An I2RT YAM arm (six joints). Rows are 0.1 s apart.
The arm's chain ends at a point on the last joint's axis. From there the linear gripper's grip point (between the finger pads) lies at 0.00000 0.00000 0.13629 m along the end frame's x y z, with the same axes.
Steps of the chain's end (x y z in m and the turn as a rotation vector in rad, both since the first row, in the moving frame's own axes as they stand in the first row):
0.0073, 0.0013, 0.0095, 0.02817, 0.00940, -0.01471
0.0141, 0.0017, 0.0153, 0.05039, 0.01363, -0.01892
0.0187, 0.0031, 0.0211, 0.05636, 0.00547, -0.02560
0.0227, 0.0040, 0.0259, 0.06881, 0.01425, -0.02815
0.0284, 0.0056, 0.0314, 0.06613, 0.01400, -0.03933
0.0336, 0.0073, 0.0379, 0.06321, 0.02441, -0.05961
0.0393, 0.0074, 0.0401, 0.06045, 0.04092, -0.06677
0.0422, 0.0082, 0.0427, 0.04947, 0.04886, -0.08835
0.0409, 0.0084, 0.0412, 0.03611, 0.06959, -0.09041
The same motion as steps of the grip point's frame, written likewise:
0.0086, -0.0025, 0.0094, 0.02817, 0.00940, -0.01471
0.0159, -0.0052, 0.0151, 0.05039, 0.01363, -0.01892
0.0193, -0.0046, 0.0209, 0.05636, 0.00547, -0.02560
0.0245, -0.0054, 0.0256, 0.06881, 0.01425, -0.02815
0.0301, -0.0034, 0.0311, 0.06613, 0.01400, -0.03933
0.0367, -0.0014, 0.0376, 0.06321, 0.02441, -0.05961
0.0446, -0.0010, 0.0397, 0.06045, 0.04092, -0.06677
0.0485, 0.0012, 0.0424, 0.04947, 0.04886, -0.08835
0.0501, 0.0031, 0.0408, 0.03611, 0.06959, -0.09041

